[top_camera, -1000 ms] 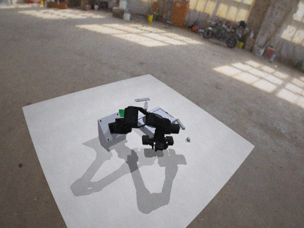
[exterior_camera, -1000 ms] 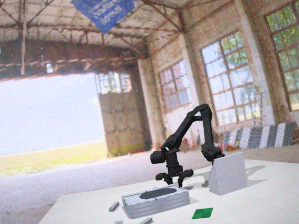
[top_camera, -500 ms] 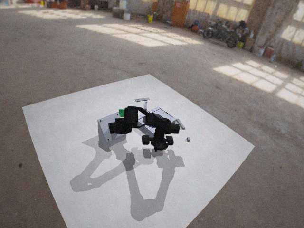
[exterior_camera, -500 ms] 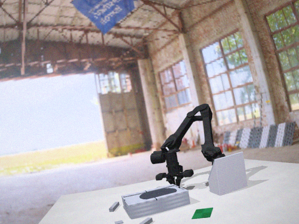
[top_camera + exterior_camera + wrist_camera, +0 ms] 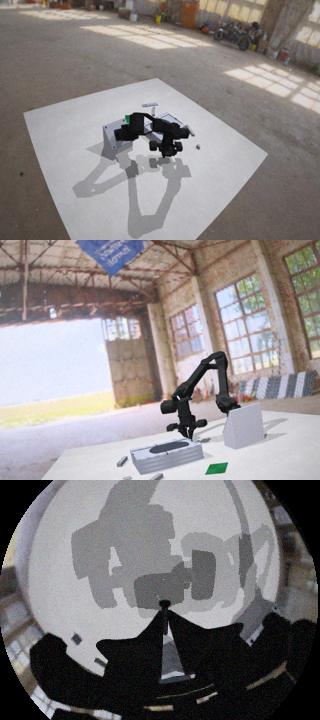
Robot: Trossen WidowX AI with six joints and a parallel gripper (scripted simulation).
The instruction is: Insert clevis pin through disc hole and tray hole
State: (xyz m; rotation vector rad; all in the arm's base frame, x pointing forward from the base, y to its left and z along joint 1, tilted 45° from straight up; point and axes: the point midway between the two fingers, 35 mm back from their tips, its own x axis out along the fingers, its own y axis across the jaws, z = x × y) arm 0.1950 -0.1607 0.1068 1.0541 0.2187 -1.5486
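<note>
My gripper tip is 120 mm short of the dark aluminium disc, 180 mm to the right of it and 50 mm below it. The rest, counted from my gripper tip: small cube: 250 mm ahead, 50 mm to the right; then clevis pin: 10 mm to the left, 10 mm above; then rimmed steel tray: 140 mm ahead, 180 mm to the left, 30 mm above.
</note>
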